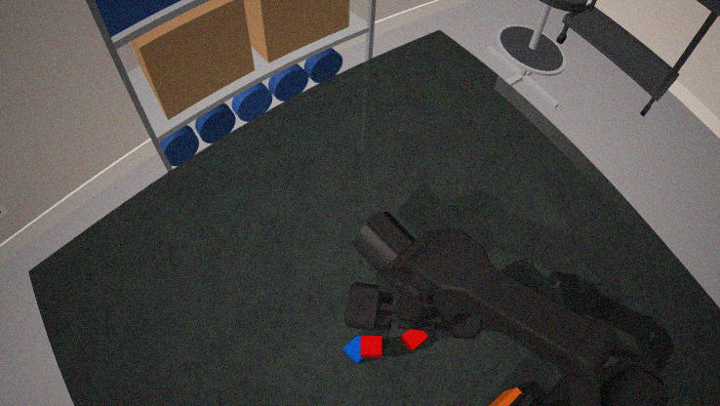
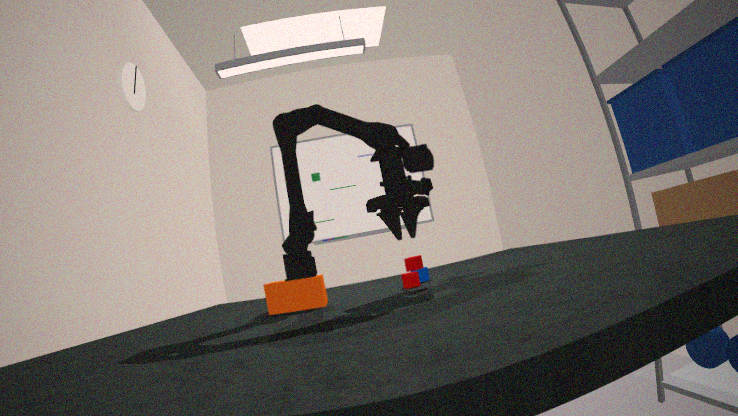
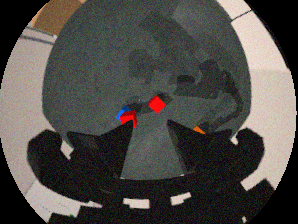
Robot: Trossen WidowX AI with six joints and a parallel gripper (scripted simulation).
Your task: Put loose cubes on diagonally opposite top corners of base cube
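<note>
The blue cube lies 20 mm ahead of my gripper tip, 70 mm to the left of it and 100 mm below it.
</note>
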